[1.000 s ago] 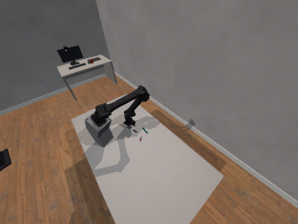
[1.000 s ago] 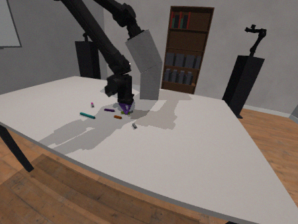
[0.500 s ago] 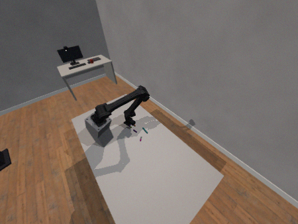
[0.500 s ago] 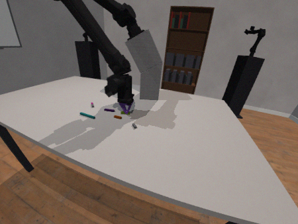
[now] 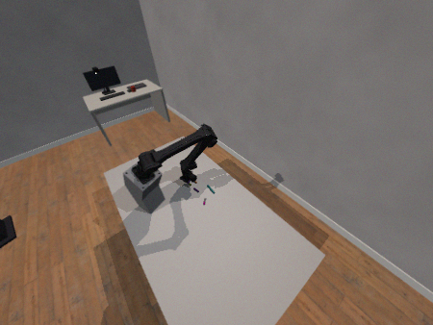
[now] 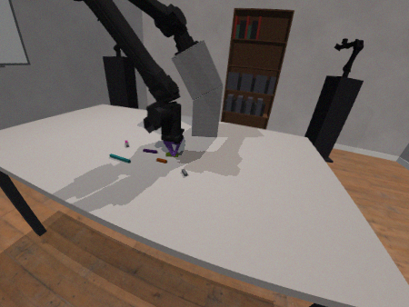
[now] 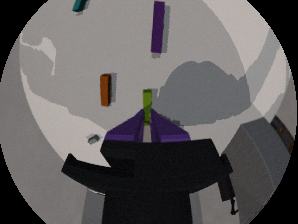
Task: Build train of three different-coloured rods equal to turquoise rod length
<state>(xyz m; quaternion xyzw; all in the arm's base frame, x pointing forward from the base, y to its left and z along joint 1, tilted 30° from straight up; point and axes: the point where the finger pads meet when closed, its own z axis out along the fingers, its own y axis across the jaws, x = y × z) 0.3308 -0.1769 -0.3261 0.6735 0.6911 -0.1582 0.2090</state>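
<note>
Now: hand 5 cm short of the orange rod, 3 cm to the left of it and 1 cm above it. Round my hand: purple rod 1 cm behind, 11 cm to the right, 1 cm below; then turquoise rod 7 cm ahead, 20 cm to the right, 1 cm below; then lime rod 1 cm to the right, 1 cm below.
</note>
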